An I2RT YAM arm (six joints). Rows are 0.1 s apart.
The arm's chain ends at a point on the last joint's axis. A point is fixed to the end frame.
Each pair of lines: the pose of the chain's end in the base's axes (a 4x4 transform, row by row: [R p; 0 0 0 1], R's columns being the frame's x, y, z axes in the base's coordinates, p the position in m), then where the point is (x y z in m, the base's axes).
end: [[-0.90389 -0.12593 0.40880 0.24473], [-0.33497 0.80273 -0.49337 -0.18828], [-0.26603 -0.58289 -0.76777 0.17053], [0 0 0 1]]
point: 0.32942 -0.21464 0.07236
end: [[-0.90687 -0.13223 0.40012 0.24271], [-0.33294 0.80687 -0.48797 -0.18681], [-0.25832 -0.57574 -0.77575 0.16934], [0 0 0 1]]
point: 0.32629 -0.21249 0.07005
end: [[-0.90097 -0.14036 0.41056 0.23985], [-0.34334 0.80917 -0.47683 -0.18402], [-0.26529 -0.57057 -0.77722 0.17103], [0 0 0 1]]
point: 0.32426 -0.20783 0.07198
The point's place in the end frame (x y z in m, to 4 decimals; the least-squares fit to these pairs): -0.0416 0.0254 0.1230
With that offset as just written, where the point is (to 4 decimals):
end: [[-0.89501 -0.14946 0.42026 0.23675], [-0.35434 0.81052 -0.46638 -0.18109], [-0.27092 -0.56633 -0.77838 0.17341], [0 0 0 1]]
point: 0.3219 -0.2031 0.0746
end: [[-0.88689 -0.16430 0.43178 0.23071], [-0.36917 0.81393 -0.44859 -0.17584], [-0.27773 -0.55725 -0.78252 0.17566], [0 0 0 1]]
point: 0.3165 -0.1950 0.0768
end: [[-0.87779 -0.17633 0.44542 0.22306], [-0.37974 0.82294 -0.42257 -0.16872], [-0.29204 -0.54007 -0.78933 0.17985], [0 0 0 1]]
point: 0.3099 -0.1840 0.0812
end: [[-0.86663 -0.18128 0.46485 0.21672], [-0.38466 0.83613 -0.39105 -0.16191], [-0.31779 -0.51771 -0.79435 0.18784], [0 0 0 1]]
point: 0.3053 -0.1728 0.0902
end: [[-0.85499 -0.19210 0.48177 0.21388], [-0.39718 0.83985 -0.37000 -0.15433], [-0.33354 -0.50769 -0.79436 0.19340], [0 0 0 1]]
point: 0.3038 -0.1620 0.0967
